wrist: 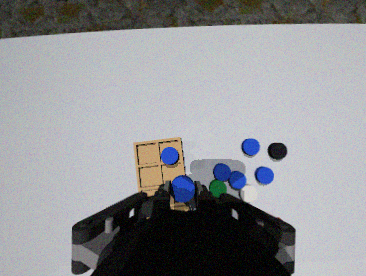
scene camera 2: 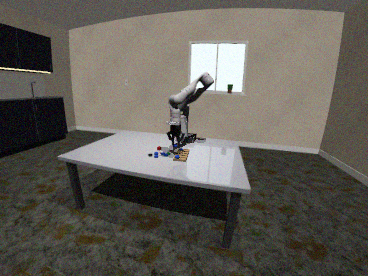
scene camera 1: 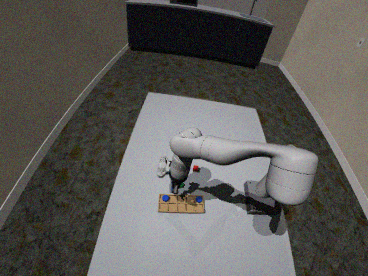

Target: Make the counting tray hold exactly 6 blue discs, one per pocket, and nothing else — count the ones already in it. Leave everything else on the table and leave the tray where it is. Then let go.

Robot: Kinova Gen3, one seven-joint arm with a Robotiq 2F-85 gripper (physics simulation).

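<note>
The wooden counting tray (scene camera 1: 181, 211) (scene camera 2: 180, 160) (wrist: 148, 154) has two rows of pockets. A blue disc (scene camera 1: 165, 198) (scene camera 2: 177, 157) (wrist: 169, 155) sits in one end pocket, and another blue disc (scene camera 1: 199, 199) sits in the other end pocket of the same row. My gripper (scene camera 1: 174, 190) (wrist: 182, 187) is shut on a blue disc (wrist: 183, 186) and holds it above the tray's edge on the loose discs' side. Four loose blue discs (wrist: 250, 146) (wrist: 264, 175) (wrist: 222, 171) (wrist: 237, 179) lie beside the tray. My fingers and arm hide part of the tray in the wrist view.
A green disc (wrist: 217, 188), a white disc (wrist: 248, 193) and a black disc (wrist: 277, 150) lie among the loose blue ones. A red block (scene camera 1: 196, 168) (scene camera 2: 159, 148) lies farther from the tray. The table's far edge shows in the wrist view.
</note>
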